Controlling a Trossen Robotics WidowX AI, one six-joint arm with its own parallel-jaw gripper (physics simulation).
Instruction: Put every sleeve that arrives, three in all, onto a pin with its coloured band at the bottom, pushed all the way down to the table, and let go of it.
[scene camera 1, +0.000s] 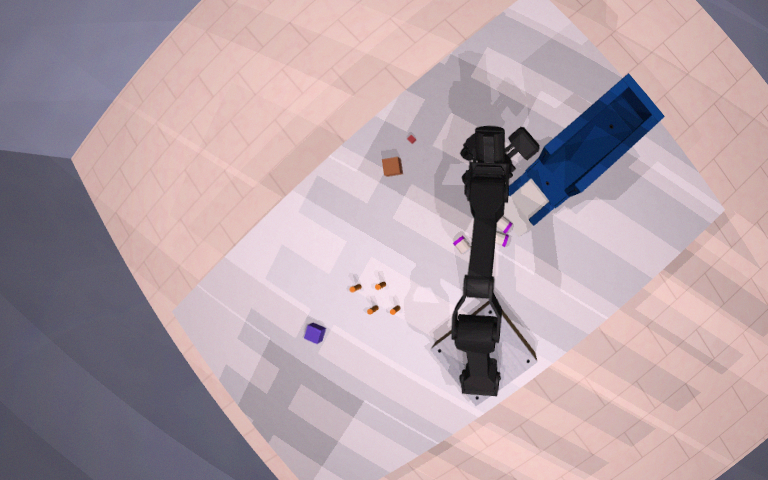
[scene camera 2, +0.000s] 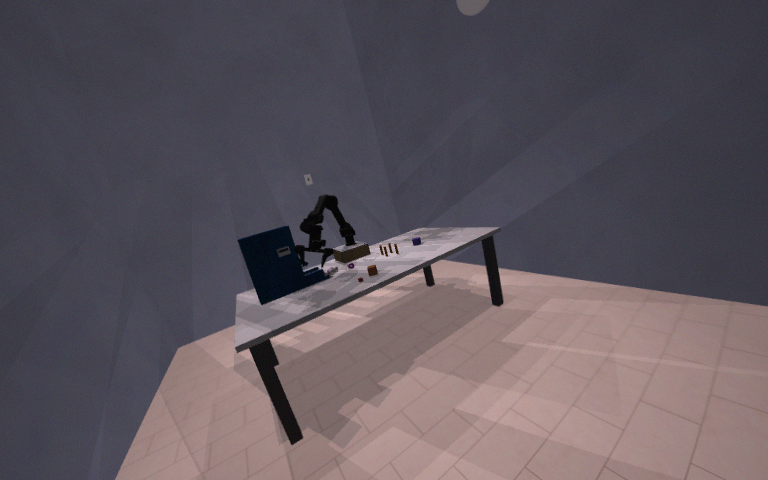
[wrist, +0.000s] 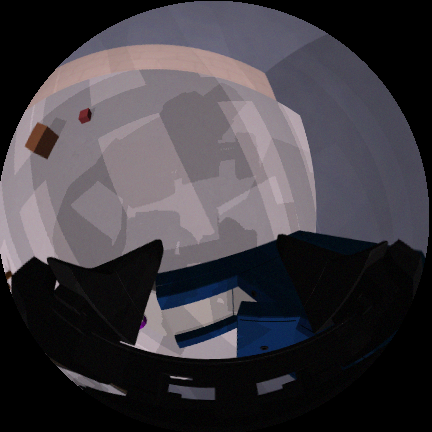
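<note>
Three pale sleeves with purple bands lie on their sides on the table. One sleeve (scene camera 1: 462, 245) (scene camera 2: 351, 265) is left of the arm in scene view 1, band at its upper-left end. The second sleeve (scene camera 1: 503, 223) and the third sleeve (scene camera 1: 501, 236) lie close together right of the arm, partly hidden by it, bands towards the lower right. Four orange pins, including one pin (scene camera 1: 355, 287) and another pin (scene camera 1: 394, 309), stand bare; the pins (scene camera 2: 390, 248) also show in scene view 2. My gripper (scene camera 2: 314, 263) (wrist: 220, 243) is open and empty, above the table by the blue chute, beyond the sleeves.
The blue chute (scene camera 1: 589, 188) (wrist: 272, 330) has a pale plate (scene camera 1: 531, 199) at its mouth and a tall panel (scene camera 2: 269, 271). An orange-brown block (scene camera 1: 391, 166) (scene camera 2: 372, 270) (wrist: 41, 140) and a small red cube (scene camera 1: 411, 139) (wrist: 84, 116) lie left of the gripper. A purple block (scene camera 1: 314, 333) (scene camera 2: 416, 241) lies beyond the pins.
</note>
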